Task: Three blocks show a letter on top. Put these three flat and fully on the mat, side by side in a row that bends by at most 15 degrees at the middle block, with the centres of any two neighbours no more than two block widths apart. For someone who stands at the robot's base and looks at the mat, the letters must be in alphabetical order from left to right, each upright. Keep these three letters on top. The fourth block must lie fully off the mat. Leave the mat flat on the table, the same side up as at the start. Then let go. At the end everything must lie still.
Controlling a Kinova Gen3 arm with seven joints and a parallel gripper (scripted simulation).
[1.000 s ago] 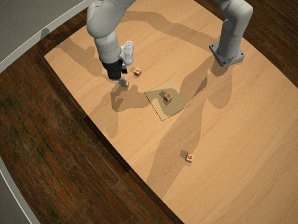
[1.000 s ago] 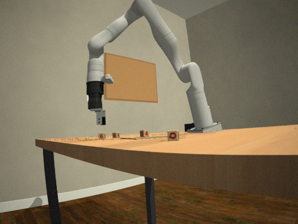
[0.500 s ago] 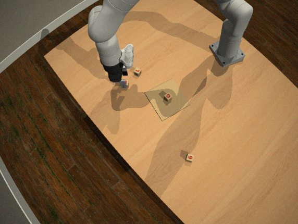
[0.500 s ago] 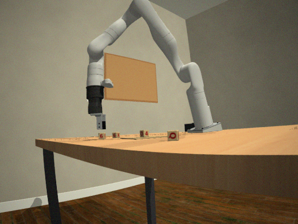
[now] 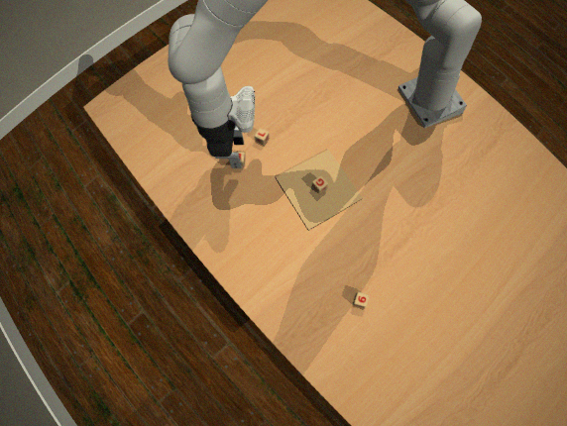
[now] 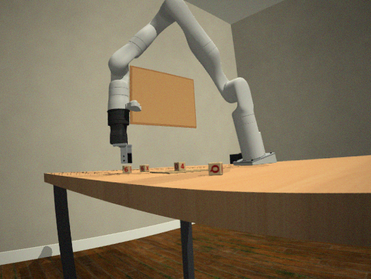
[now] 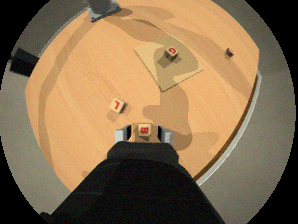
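Right now the block marked B is 4 cm below my hand. The rest, counted from my hand: tan mat 15 cm to the left, 11 cm behind, 5 cm below.
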